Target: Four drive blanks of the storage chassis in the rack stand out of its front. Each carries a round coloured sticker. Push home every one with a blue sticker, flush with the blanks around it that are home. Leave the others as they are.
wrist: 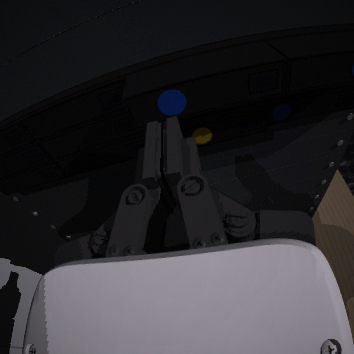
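Observation:
The dark front of the storage chassis runs across the upper part of the wrist view. A blue sticker is on the left end of a drive blank that stands out. A yellow sticker shows lower, just right of the fingers. A dimmer blue sticker is further right in the lower rows, and part of another blue sticker shows at the right edge. My gripper is shut and empty. Its tips appear just below the nearest blue sticker; whether they touch the blank cannot be told.
Dark panels with rows of rivets lie below the blanks. A brown wood-grained surface shows at the right edge. Deep shadow hides most edges between the blanks.

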